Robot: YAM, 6 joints.
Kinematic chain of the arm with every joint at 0, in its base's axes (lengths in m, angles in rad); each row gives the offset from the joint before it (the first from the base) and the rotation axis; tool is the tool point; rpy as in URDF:
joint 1: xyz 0 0 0.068 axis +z
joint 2: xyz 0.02 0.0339 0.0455 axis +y
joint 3: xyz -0.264 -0.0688 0 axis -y
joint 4: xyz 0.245 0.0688 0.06 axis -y
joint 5: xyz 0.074 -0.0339 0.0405 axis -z
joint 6: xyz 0.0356 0 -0.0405 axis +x
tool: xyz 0 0 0 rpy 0 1.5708 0
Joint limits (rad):
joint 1: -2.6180..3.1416
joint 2: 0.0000..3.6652
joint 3: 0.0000..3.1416
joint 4: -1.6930..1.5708
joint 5: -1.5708..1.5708
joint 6: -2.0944..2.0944
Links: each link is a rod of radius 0.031 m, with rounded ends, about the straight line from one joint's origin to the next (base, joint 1, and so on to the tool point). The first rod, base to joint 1, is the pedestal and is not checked.
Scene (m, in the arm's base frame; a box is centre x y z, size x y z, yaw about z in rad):
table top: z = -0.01
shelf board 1: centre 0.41 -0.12 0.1 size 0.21 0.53 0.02 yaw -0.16
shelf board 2: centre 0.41 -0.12 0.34 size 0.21 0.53 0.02 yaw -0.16
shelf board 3: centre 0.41 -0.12 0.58 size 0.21 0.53 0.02 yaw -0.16
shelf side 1: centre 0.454 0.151 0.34 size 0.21 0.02 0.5 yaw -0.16
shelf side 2: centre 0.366 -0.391 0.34 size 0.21 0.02 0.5 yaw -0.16
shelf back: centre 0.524 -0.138 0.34 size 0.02 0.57 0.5 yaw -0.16
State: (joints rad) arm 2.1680 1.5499 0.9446 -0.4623 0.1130 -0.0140
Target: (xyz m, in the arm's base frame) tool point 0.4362 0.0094 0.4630
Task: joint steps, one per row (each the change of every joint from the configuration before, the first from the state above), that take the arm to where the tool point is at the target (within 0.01 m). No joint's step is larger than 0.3 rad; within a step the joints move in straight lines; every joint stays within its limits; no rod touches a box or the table.
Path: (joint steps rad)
1: -0.2536 -0.0699 -0.0177 0.1840 0.1918 -0.0788
2: -0.2537 -0.0700 -0.0177 0.1840 0.1917 -0.0787
3: -0.2536 -0.0699 -0.0177 0.1841 0.1918 -0.0788
4: -0.2536 -0.0699 -0.0176 0.1840 0.1917 -0.0788
5: -0.2537 -0.0699 -0.0177 0.1840 0.1918 -0.0788
6: -0.2536 -0.0700 -0.0177 0.1840 0.1918 -0.0787
7: -0.1515 0.1779 0.2774 -0.1650 -0.2582 0.1181
8: -0.1515 0.1780 0.2774 -0.1650 -0.2581 0.1182
9: -0.1515 0.1779 0.2774 -0.1651 -0.2582 0.1181
10: -0.1515 0.1779 0.2775 -0.1650 -0.2581 0.1182

